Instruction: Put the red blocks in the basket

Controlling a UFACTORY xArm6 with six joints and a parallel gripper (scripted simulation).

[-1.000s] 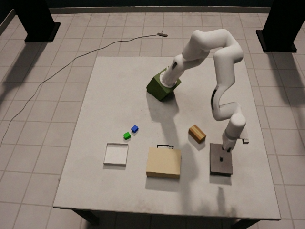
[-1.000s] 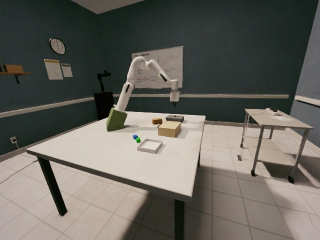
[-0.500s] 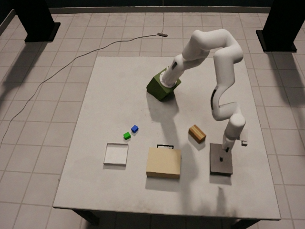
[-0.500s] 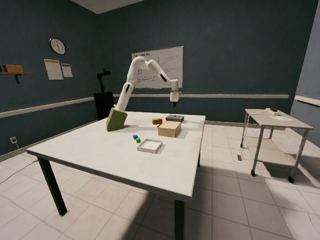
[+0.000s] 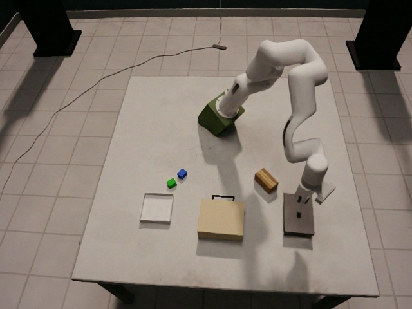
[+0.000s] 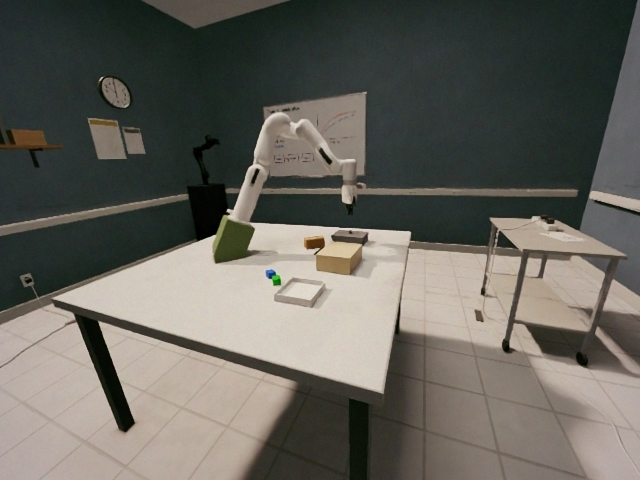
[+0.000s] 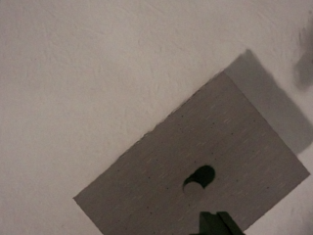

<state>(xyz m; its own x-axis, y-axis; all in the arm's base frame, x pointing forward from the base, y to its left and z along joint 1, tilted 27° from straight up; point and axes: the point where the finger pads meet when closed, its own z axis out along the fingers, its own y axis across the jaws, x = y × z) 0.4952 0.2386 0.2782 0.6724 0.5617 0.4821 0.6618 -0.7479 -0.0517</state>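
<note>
Right now my hand is 14 cm above the grey metal lid. Round my hand: blue block (55 cm to the right, 23 cm behind, 17 cm below); then light wooden cabinet (35 cm to the right, 15 cm below, 2 cm ahead); then drawer (34 cm to the right, 15 cm below, 1 cm ahead).
</note>
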